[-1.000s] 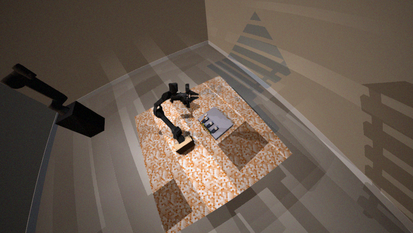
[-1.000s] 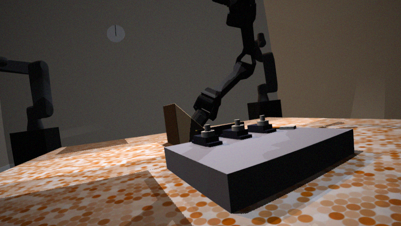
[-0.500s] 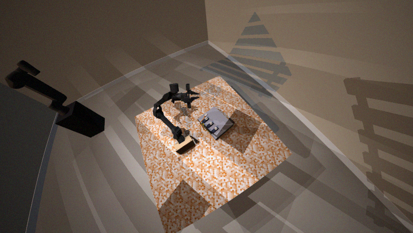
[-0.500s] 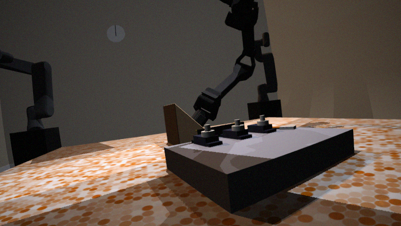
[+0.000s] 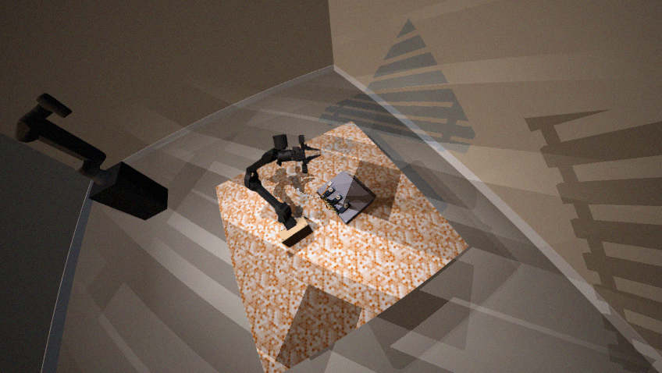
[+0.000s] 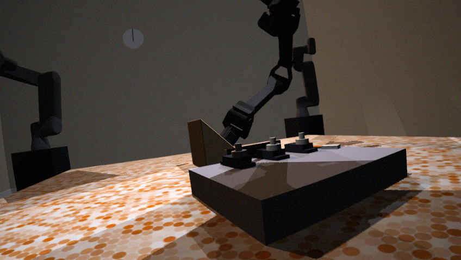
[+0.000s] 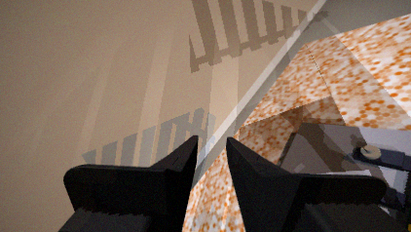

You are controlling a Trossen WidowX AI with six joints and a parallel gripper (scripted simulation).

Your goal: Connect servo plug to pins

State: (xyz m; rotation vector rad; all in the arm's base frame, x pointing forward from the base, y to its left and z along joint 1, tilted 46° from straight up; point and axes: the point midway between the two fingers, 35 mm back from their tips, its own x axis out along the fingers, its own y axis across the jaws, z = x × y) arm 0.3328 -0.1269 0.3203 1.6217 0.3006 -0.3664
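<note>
The yellow band lies 330 mm below my gripper tip, 80 mm to the right of it and 50 mm behind it. Round my gripper tip: grey holder: 380 mm below, 110 mm ahead, 90 mm to the right; green strip: 360 mm below, 120 mm to the right, 40 mm behind.
</note>
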